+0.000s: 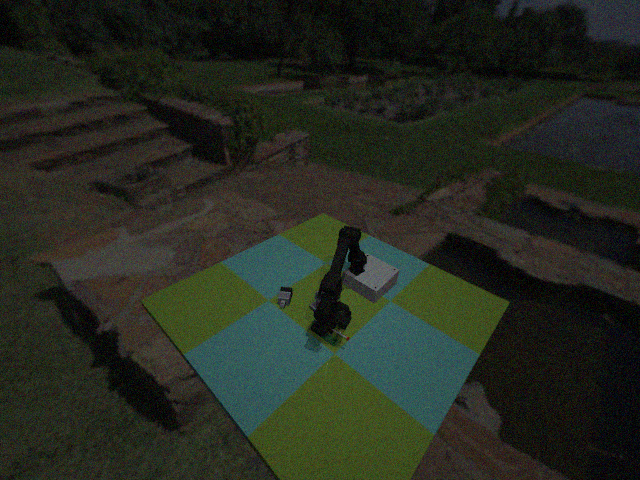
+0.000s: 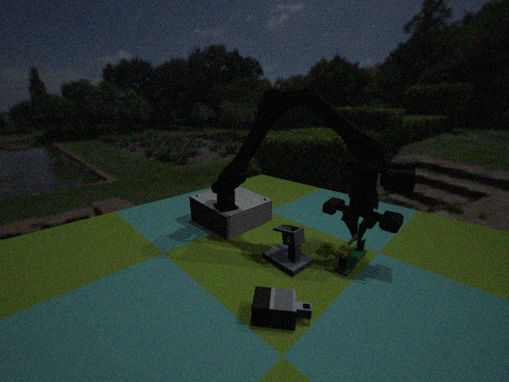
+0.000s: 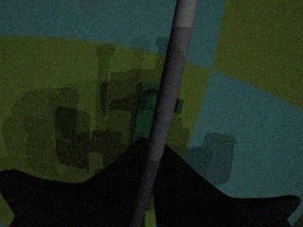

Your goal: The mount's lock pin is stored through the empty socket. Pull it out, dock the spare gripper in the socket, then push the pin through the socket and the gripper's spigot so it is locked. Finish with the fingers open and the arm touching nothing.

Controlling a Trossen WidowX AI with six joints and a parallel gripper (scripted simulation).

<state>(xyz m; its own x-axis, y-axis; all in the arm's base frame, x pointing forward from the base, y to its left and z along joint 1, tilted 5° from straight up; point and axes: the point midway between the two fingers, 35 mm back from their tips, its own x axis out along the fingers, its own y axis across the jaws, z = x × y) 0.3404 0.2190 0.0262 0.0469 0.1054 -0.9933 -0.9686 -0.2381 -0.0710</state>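
Now: the green pin rest 30 mm to the right of my gripper tip, 20 mm below it and 10 mm ahead of it. The rest, counted from my gripper tip: socket: 170 mm to the right, 80 mm behind, 10 mm above; then spare gripper: 310 mm to the right, 50 mm ahead, 20 mm below.
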